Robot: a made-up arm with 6 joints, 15 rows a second.
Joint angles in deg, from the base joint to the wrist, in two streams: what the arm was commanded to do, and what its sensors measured. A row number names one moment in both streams.
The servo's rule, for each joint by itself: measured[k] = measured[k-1] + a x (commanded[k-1-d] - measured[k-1]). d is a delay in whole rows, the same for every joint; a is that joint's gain. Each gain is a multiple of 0.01, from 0.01 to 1. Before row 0 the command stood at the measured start. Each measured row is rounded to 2 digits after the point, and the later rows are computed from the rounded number. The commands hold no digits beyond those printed.
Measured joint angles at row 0:
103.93 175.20 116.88 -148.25 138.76 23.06
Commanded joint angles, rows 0 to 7:
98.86 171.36 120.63 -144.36 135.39 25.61
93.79 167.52 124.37 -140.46 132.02 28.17
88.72 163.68 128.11 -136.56 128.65 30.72
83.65 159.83 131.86 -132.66 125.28 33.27
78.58 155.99 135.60 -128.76 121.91 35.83
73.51 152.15 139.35 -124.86 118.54 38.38
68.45 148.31 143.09 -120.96 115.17 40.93
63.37 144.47 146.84 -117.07 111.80 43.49
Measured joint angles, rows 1 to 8:
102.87 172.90 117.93 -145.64 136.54 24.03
100.96 169.67 119.73 -142.17 133.56 25.60
98.39 166.08 122.08 -138.41 130.32 27.55
95.29 162.33 124.82 -134.56 126.99 29.72
91.78 158.53 127.84 -130.67 123.64 32.04
87.94 154.70 131.06 -126.78 120.27 34.45
83.85 150.87 134.43 -122.88 116.90 36.91
79.55 147.03 137.90 -118.99 113.53 39.41
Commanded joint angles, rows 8 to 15:
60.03 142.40 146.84 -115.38 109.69 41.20
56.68 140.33 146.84 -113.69 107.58 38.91
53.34 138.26 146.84 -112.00 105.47 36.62
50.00 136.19 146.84 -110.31 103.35 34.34
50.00 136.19 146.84 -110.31 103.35 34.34
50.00 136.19 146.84 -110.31 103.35 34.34
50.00 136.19 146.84 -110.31 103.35 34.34
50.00 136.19 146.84 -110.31 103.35 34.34
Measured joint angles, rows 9 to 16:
75.45 144.25 140.40 -116.57 111.00 40.09
71.51 141.90 142.20 -114.64 108.74 39.64
67.69 139.72 143.50 -112.87 106.58 38.49
63.98 137.60 144.44 -111.15 104.45 36.91
61.04 136.75 145.11 -110.59 103.72 35.93
58.72 136.41 145.59 -110.40 103.48 35.33
56.89 136.28 145.94 -110.34 103.39 34.95
55.44 136.23 146.19 -110.32 103.36 34.72

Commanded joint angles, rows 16 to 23:
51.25 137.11 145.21 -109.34 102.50 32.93
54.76 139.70 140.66 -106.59 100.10 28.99
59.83 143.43 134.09 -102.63 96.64 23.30
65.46 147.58 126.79 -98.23 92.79 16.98
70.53 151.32 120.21 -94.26 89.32 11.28
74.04 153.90 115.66 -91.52 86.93 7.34
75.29 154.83 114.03 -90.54 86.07 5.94
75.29 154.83 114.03 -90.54 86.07 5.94
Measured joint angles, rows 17 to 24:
54.56 136.76 145.92 -109.66 102.79 34.04
54.60 138.52 144.45 -107.60 101.01 32.12
55.70 141.47 141.55 -104.27 98.13 28.77
57.75 145.14 137.42 -100.22 94.61 24.29
60.43 148.85 132.60 -96.23 91.12 19.35
63.29 151.88 127.86 -93.07 88.35 14.79
65.81 153.65 123.99 -91.37 86.85 11.43
67.80 154.36 121.20 -90.81 86.34 9.34

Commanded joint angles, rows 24 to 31:
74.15 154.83 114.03 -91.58 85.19 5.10
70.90 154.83 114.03 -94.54 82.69 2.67
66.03 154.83 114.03 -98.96 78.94 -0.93
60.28 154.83 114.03 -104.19 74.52 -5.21
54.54 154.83 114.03 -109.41 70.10 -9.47
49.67 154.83 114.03 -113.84 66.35 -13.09
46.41 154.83 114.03 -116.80 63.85 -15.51
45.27 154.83 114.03 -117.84 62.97 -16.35
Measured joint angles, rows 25 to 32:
69.13 154.64 119.19 -91.33 85.58 7.73
69.50 154.75 117.75 -93.48 83.67 5.81
68.77 154.80 116.71 -97.15 80.55 3.25
66.99 154.82 115.96 -101.87 76.57 0.04
64.38 154.83 115.42 -106.92 72.30 -3.57
61.29 154.83 115.03 -111.56 68.37 -7.19
58.17 154.83 114.75 -115.07 65.39 -10.35
55.46 154.83 114.55 -116.93 63.79 -12.63

